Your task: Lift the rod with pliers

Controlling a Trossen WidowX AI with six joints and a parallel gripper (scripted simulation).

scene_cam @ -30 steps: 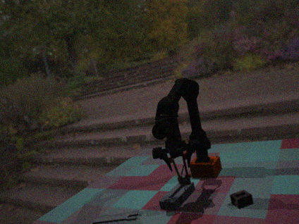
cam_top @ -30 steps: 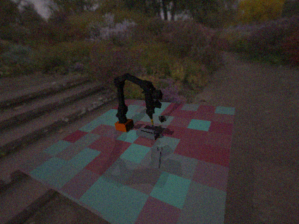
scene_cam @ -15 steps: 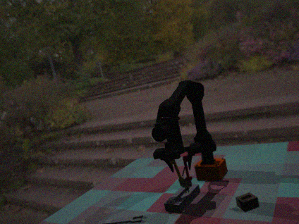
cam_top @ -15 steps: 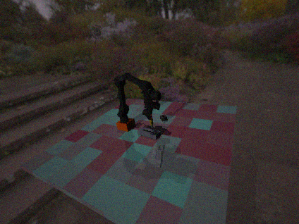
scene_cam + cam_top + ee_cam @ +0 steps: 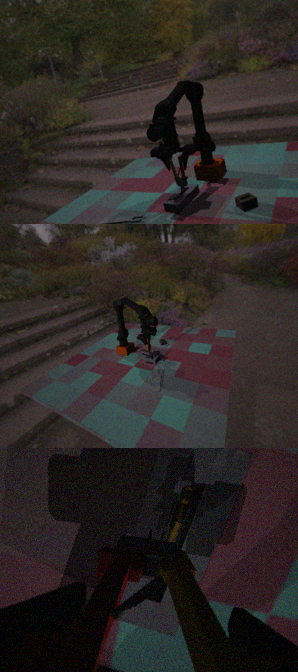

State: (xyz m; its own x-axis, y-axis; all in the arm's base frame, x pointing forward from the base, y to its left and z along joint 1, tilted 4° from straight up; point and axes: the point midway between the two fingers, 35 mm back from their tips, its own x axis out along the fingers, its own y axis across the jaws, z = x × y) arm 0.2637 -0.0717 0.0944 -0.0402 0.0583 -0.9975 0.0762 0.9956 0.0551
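My gripper tip is now 12 cm above the channel block, 1 cm to the left of it and 1 cm past it. From my gripper tip the other things lie so: dark holster (25 cm to the left, 13 cm below, 5 cm ahead); yellow rod (13 cm below, 1 cm to the right, 1 cm behind); yellow handle (2 cm to the right).
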